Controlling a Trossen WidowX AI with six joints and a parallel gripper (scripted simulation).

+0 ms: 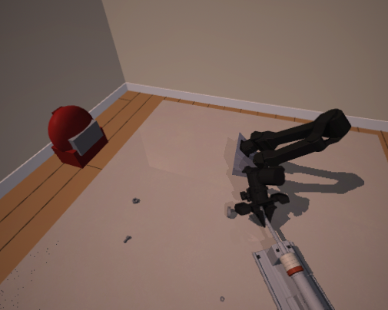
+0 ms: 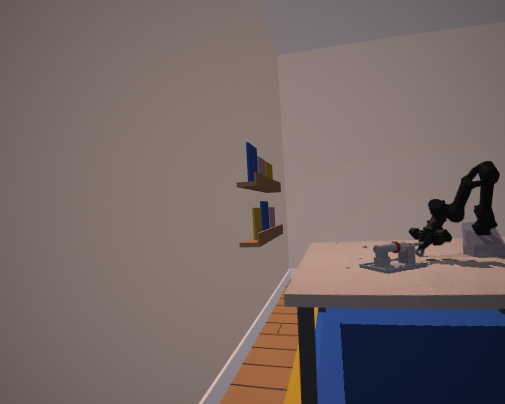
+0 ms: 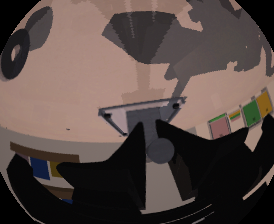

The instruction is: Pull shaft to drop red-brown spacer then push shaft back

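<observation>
Right now my gripper tip is 60 mm short of the thin grey shaft, 40 mm to the right of it and 30 mm below it. From my gripper tip the other things lie so: grey cylinder 140 mm to the right, 40 mm behind, 30 mm below; then red-brown spacer 130 mm ahead, 80 mm to the left, 20 mm above; then cream spacer 110 mm ahead, 60 mm to the left, 20 mm above.
</observation>
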